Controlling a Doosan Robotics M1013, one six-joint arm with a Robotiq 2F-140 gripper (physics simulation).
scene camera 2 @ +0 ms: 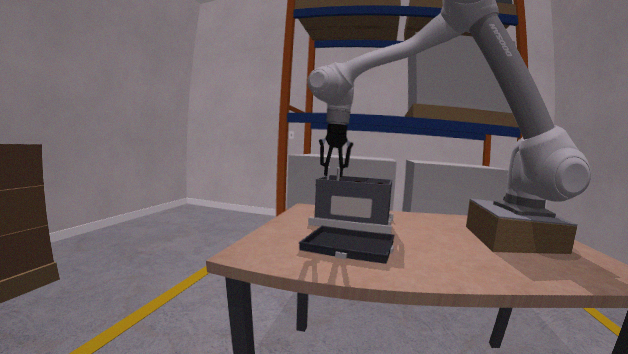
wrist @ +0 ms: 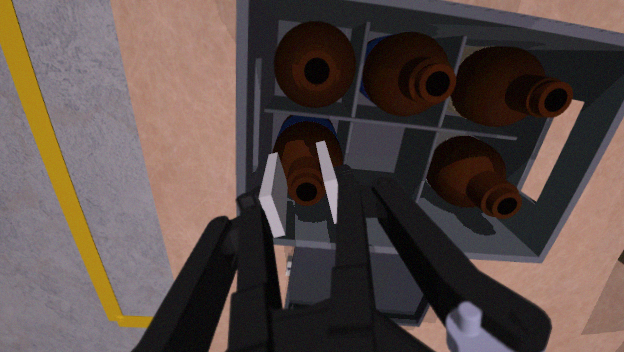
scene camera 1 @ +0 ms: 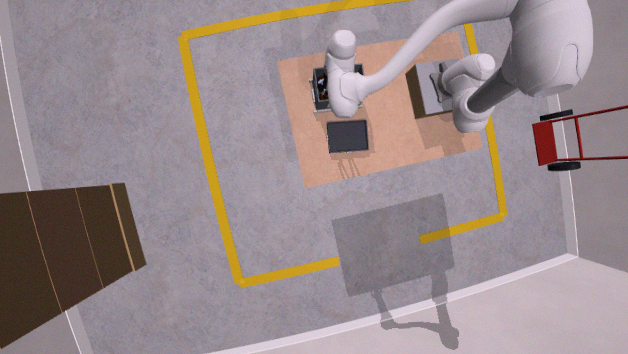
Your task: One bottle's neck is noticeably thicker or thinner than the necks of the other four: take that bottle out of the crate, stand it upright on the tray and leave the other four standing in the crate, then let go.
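Where they show: gripper, fingertip midpoint: (wrist: pixel 301 164) (scene camera 1: pixel 324 91); arm's base, link origin: (scene camera 2: pixel 522 210) (scene camera 1: pixel 445 85).
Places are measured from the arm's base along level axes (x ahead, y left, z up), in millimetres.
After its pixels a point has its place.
My gripper (scene camera 2: pixel 333 174) {x 734, y -187, z 35 mm} (wrist: pixel 301 164) {x 734, y -187, z 35 mm} is shut on the neck of a brown bottle (wrist: pixel 306 140) {x 729, y -197, z 5 mm} with a blue label, in the front-left compartment in the wrist view. The bottle's body is inside the crate (scene camera 2: pixel 322 200) {x 766, y -130, z -14 mm} (wrist: pixel 242 100) {x 764, y -247, z 63 mm}; I cannot tell whether its base is raised. Four other brown bottles stand in the crate: a back-left bottle (wrist: pixel 295 45) {x 728, y -277, z 11 mm}, a back-middle bottle (wrist: pixel 387 65) {x 655, y -254, z 7 mm}, a back-right bottle (wrist: pixel 485 70) {x 568, y -241, z 0 mm} and a front-right bottle (wrist: pixel 457 165) {x 586, y -155, z 3 mm}. The front-middle compartment holds no bottle. The dark tray (scene camera 1: pixel 347 136) {x 664, y 80, z -107 mm} (scene camera 2: pixel 350 241) {x 661, y 49, z -107 mm} (wrist: pixel 312 275) {x 753, y 75, z -107 mm} holds no bottle.
The crate and tray stand close together on the wooden table (scene camera 1: pixel 395 135) {x 360, y 181, z -112 mm} (scene camera 2: pixel 435 265) {x 433, y 220, z -112 mm}. Crate walls and dividers surround the held bottle. The arm's base block (scene camera 2: pixel 535 237) {x 47, y 149, z -58 mm} stands at the right. A tall rack (scene camera 2: pixel 285 100) is behind the table.
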